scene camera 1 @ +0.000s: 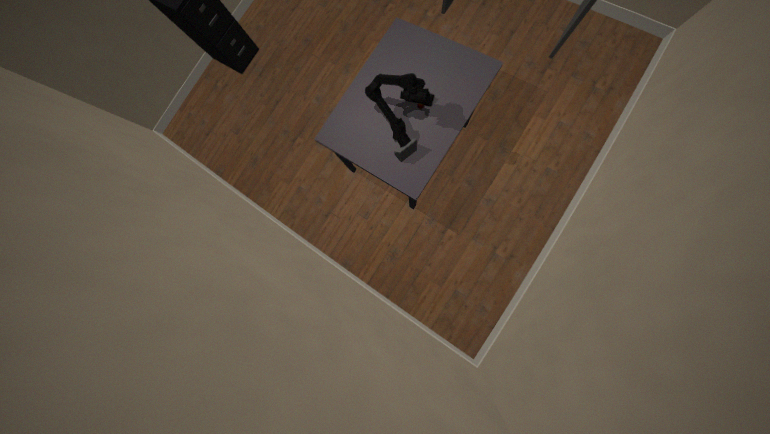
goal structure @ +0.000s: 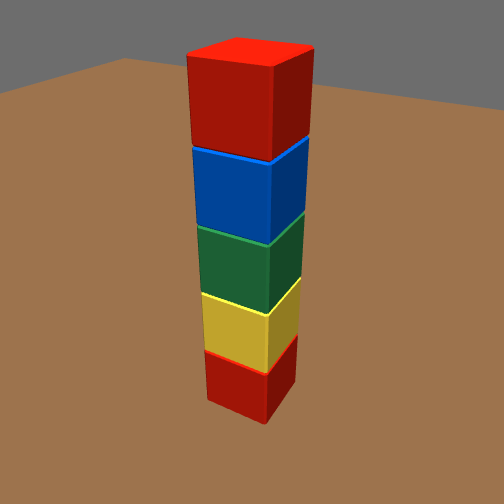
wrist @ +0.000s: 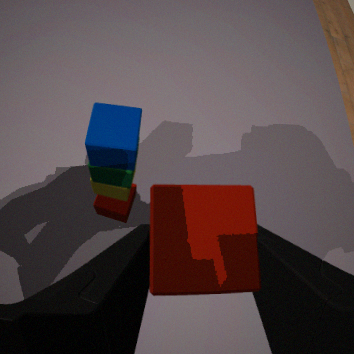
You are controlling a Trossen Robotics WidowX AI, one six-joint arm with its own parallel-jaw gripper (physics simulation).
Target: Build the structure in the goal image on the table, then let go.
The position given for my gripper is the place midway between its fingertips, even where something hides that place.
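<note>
Visible are a red cube (wrist: 202, 237) and a red cube (wrist: 110, 207), together with a blue cube (wrist: 111, 140) and a green block (wrist: 113, 176). My gripper (wrist: 198, 235) is visible as well.
</note>
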